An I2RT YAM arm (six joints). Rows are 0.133 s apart.
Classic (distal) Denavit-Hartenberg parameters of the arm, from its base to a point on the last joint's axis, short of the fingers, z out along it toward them. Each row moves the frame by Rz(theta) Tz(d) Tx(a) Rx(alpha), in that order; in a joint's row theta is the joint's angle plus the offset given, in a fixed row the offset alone. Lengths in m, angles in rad.
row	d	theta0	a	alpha
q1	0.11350	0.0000	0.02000	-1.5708
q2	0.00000	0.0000	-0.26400	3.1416
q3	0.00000	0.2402	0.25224	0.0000
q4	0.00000	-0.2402	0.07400	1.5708
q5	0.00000	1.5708	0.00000	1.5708
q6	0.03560	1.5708	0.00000	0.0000
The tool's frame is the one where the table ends.
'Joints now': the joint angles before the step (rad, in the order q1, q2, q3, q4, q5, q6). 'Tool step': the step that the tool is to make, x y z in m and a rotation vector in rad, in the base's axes. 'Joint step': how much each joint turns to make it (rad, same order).
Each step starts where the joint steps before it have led.
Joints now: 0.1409 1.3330 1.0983 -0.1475 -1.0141 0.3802
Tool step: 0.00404 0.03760 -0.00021 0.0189 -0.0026 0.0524
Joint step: 0.1225 0.0443 0.0122 0.0999 0.0598 0.0738
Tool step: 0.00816 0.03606 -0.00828 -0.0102 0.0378 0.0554
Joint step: 0.1015 0.0829 0.0444 0.0216 0.0431 0.0277
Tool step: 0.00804 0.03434 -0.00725 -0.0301 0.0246 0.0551
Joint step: 0.0844 0.0920 0.0736 -0.0244 0.0337 -0.0107
